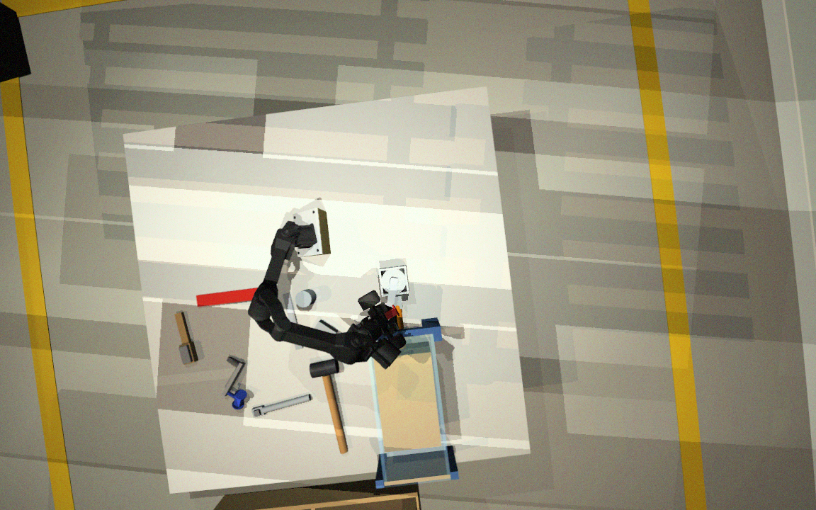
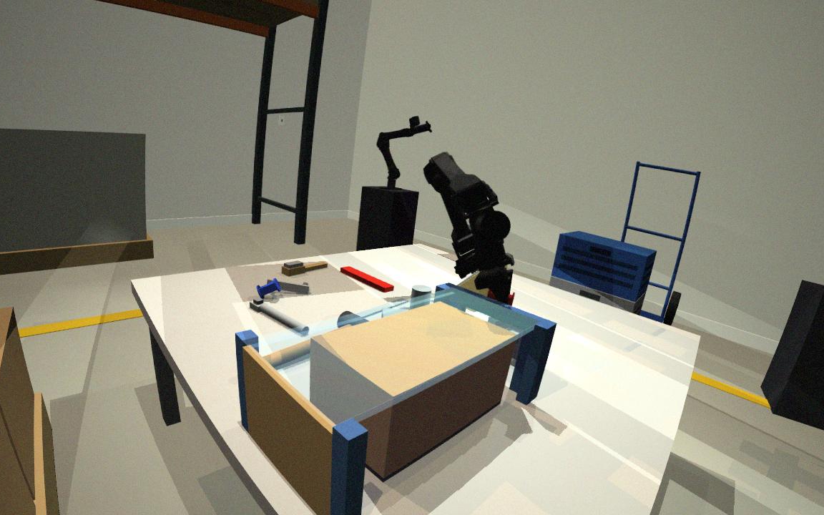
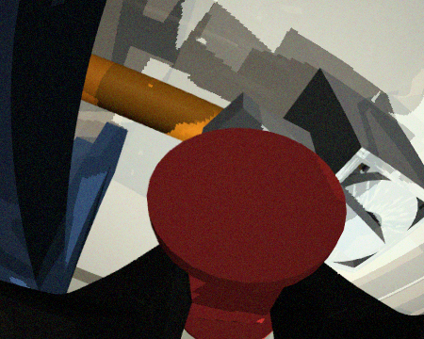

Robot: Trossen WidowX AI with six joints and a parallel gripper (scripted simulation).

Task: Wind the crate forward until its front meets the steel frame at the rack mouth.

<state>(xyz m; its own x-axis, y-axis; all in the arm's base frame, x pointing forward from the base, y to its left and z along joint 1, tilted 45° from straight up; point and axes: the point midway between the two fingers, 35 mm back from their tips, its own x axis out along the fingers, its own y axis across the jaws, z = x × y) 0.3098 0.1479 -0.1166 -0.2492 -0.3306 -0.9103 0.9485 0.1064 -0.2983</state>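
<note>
Right now my gripper tip is 100 mm past the winch, 100 mm above it and 20 mm to the right of it. From my gripper tip the other things lie so: grey block: 260 mm to the right, 120 mm below, 30 mm ahead; then red knob: 10 mm to the right; then red-knobbed winch handle: 30 mm below, 30 mm behind.
</note>
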